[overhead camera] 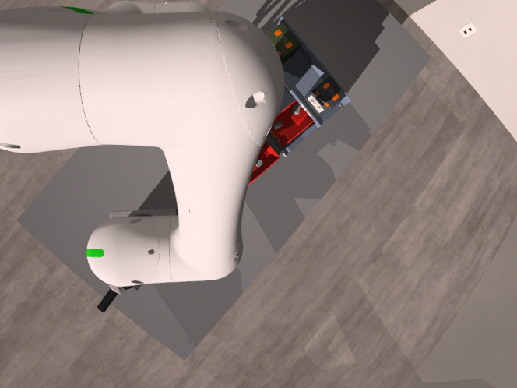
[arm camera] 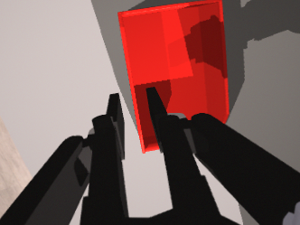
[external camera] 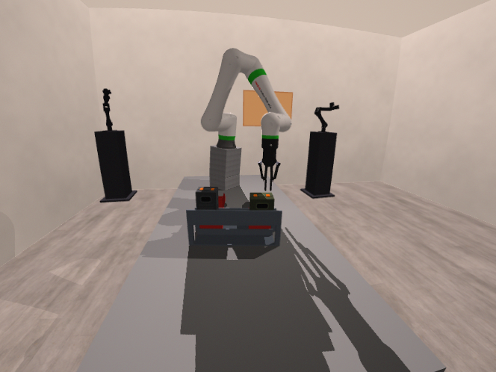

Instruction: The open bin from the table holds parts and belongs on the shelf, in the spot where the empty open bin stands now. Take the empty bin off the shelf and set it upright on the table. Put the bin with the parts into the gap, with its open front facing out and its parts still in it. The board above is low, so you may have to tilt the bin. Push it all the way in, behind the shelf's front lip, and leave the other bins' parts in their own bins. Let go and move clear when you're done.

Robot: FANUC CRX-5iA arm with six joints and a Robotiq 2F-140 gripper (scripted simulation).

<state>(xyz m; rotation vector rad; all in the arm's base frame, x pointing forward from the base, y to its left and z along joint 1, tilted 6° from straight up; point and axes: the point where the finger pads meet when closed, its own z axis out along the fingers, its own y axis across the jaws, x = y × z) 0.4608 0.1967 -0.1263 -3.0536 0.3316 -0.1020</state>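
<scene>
The grey disc lies 29 cm to the right of my hand, 13 cm below it and 3 cm behind it. Round my hand: grey shelf: 23 cm to the right, 20 cm ahead, 8 cm below; then grey part: 22 cm ahead, 14 cm to the right, 12 cm below.
</scene>
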